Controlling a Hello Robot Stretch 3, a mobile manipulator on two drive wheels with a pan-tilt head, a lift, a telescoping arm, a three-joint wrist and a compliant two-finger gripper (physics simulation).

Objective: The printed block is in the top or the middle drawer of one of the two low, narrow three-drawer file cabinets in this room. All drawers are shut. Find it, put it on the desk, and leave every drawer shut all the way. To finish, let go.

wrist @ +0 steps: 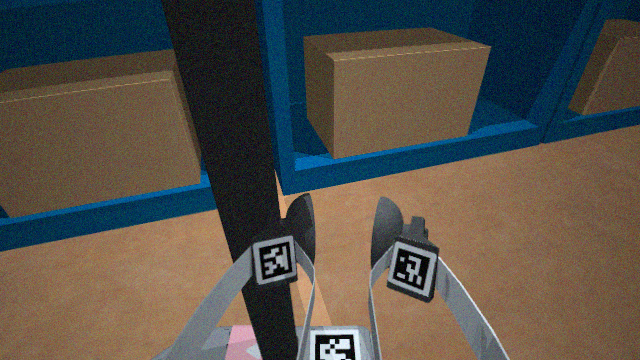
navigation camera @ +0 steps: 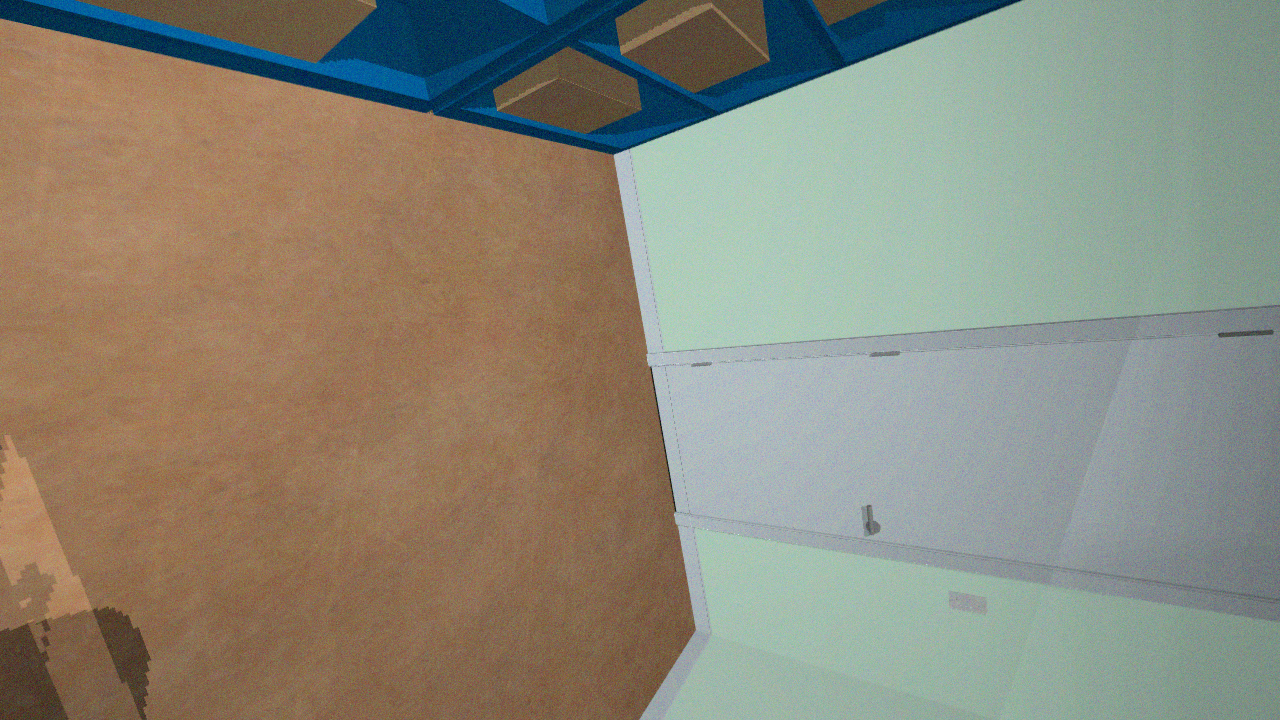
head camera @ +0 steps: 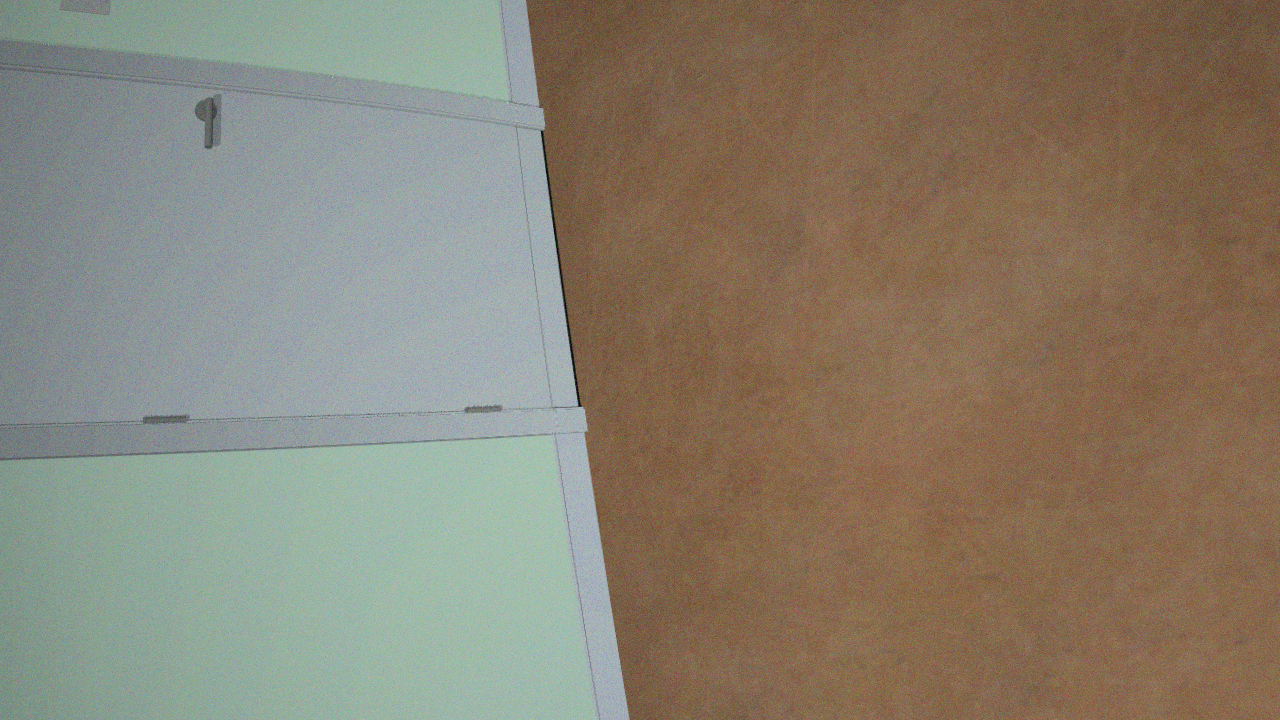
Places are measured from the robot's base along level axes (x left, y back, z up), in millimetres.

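Where they show: gripper, between the fingertips: (wrist: 343, 220).
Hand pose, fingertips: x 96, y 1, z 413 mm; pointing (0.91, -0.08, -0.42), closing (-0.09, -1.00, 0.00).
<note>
After its pixels a point has its place.
My gripper (wrist: 343, 220) @(x 96, y 1, z 413 mm) is in the lower middle of the wrist view. Its two dark rounded fingertips stand apart with brown floor showing between them, so it is open and empty. It hangs in front of the blue shelving, touching none of it. The printed block, the two file cabinets and the desk do not show in any view. The gripper does not show in the head view or the navigation view.
A blue shelf unit (wrist: 400, 159) @(x 729, y -216, z 50 mm) (navigation camera: 214, 68) @(x 750, y -291, z 5 mm) holds brown boxes (wrist: 400, 95) (navigation camera: 572, 98). My black mast (wrist: 225, 125) @(x 116, y 66, z 467 mm) crosses the wrist view. A grey door (head camera: 313, 268) @(x -111, y -2025, z 674 mm) (navigation camera: 895, 438) @(x -105, y -2024, z 1031 mm) stands in a pale green wall (head camera: 295, 573) @(x 528, y -1854, z 773 mm) (navigation camera: 895, 223) @(x 645, y -1819, z 1089 mm). Brown floor (head camera: 895, 358) @(x 46, y -985, z 0 mm) (navigation camera: 358, 358) @(x 162, y -592, z 0 mm) lies before it.
</note>
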